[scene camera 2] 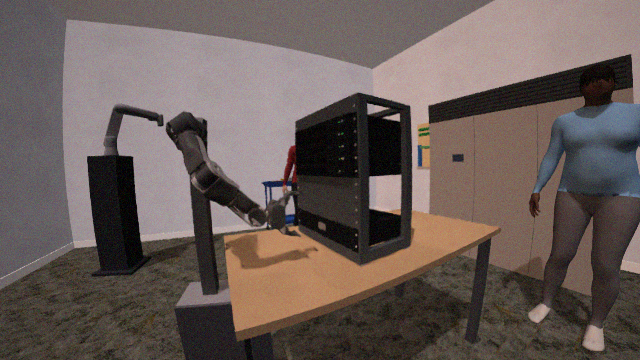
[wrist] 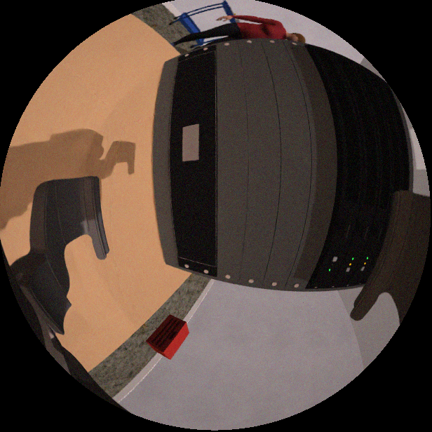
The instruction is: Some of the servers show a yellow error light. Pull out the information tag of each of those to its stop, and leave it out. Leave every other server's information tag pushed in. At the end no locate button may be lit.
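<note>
The servers (scene camera 2: 325, 147) (wrist: 370, 150) are black units in the upper part of the dark rack (scene camera 2: 364, 200) (wrist: 161, 150). In the wrist view, small green lights (wrist: 352, 258) show near their lower end, and two yellow lights (wrist: 350, 264) (wrist: 365, 263) show on two neighbouring units. Pale small squares (wrist: 334, 259) sit beside the lights; I cannot tell whether any is a lit locate button. The information tags cannot be made out. My gripper (scene camera 2: 296, 212) (wrist: 202, 242) is open and empty, in front of the rack's lower half. Its right finger in the wrist view hides part of the servers.
Grey blank panels (wrist: 265, 165) and a black bottom unit with a pale label (wrist: 190, 142) are below the servers. The rack stands on a wooden table (scene camera 2: 300, 295) (wrist: 135, 90). A person in blue (scene camera 2: 600, 150), a person in red (wrist: 260, 29) and a red crate (wrist: 169, 337) are farther off.
</note>
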